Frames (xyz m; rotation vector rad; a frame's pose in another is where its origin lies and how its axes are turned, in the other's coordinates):
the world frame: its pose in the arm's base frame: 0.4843 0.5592 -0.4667 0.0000 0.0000 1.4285
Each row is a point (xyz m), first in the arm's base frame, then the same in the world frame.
Working: the arm's base frame: its pose in the world frame: -0.6222 0.4001 0.4667 0.0000 0.0000 -1.4285

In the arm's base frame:
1: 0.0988 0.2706 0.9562
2: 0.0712 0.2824 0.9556
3: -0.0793 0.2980 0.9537
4: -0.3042 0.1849 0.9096
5: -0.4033 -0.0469 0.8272
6: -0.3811 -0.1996 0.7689
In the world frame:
1: -0.3404 0.3407 1.4229
2: -0.3326 0.3697 1.4223
3: -0.3385 0.5209 1.4204
4: -0.4823 0.7274 1.3763
5: -0.7259 0.7927 1.2939
6: -0.8739 0.7490 1.2356

